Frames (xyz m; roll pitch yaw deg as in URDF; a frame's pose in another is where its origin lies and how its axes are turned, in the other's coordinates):
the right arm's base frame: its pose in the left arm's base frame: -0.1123 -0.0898 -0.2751 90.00 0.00 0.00
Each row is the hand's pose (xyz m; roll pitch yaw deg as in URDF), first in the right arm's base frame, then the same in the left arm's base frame.
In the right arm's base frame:
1: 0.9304 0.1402 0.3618 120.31 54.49 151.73
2: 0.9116 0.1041 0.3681 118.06 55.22 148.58
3: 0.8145 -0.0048 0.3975 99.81 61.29 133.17
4: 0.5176 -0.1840 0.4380 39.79 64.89 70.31
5: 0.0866 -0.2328 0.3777 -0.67 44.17 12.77
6: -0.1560 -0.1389 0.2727 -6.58 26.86 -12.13
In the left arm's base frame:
1: 0.8181 -0.4516 -0.1349 53.95 -15.97 122.15
2: 0.7993 -0.4579 -0.1710 54.71 -17.30 120.65
3: 0.7022 -0.4873 -0.2799 52.88 -20.51 110.54
4: 0.4053 -0.5278 -0.4591 61.35 -23.55 81.03
5: -0.0257 -0.4675 -0.5079 80.36 -9.12 44.89
6: -0.2683 -0.3625 -0.4140 88.97 10.80 27.38

